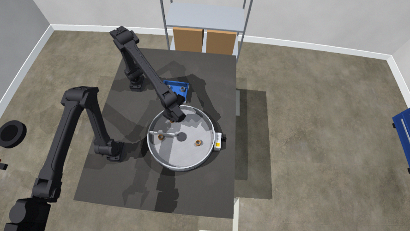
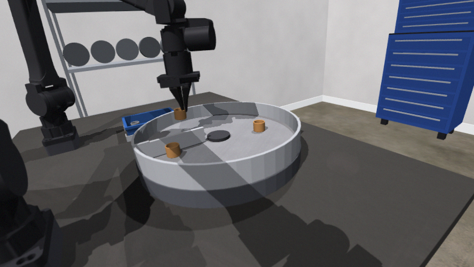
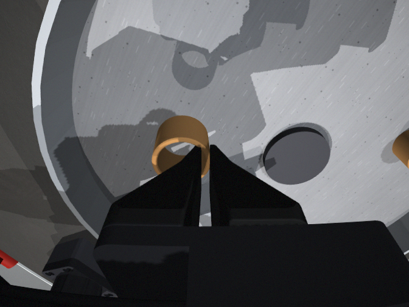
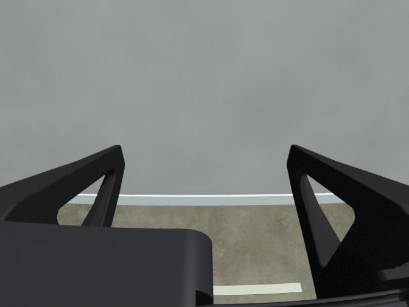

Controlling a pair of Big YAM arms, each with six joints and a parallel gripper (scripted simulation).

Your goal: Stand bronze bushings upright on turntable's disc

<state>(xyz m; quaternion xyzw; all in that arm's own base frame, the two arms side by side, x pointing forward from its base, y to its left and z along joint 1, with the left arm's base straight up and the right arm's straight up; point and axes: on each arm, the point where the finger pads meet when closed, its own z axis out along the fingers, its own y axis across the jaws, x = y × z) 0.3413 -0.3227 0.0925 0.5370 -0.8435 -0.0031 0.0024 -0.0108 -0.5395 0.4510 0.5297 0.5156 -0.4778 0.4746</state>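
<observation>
Now: the turntable disc 6 cm ahead of my left hand, 8 cm to the right of it and 7 cm below it. From my left hand the other things lie so: blue crate 5 cm behind, 28 cm to the left, 10 cm below.
</observation>
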